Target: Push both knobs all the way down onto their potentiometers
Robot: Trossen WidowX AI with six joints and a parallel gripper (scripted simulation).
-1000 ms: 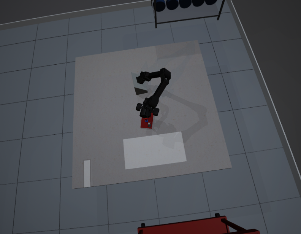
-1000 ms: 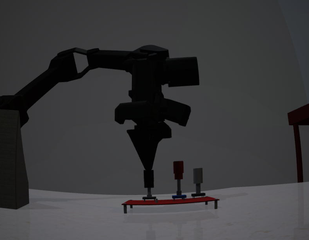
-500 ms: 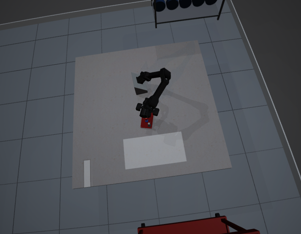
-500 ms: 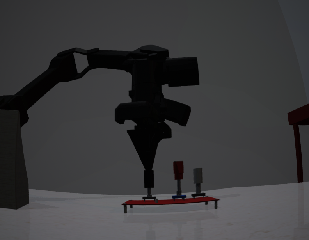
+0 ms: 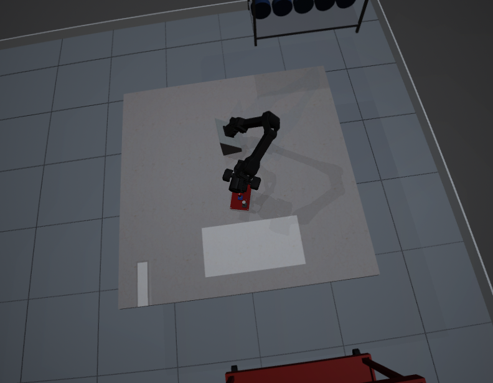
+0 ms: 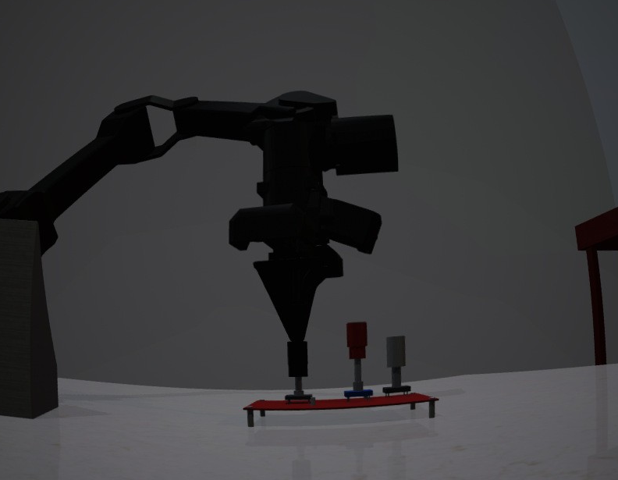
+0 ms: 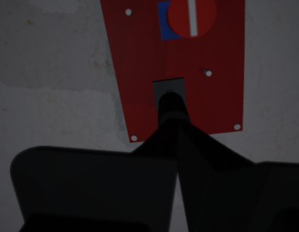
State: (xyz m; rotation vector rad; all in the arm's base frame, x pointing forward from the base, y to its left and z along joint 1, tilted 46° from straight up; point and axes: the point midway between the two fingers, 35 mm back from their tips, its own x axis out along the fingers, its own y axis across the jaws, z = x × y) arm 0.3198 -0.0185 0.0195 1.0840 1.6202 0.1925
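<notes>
Right now my gripper tip is 50 mm short of the red knob and 30 mm to the left of it. Also, from my gripper tip: black knob 20 mm below.
</notes>
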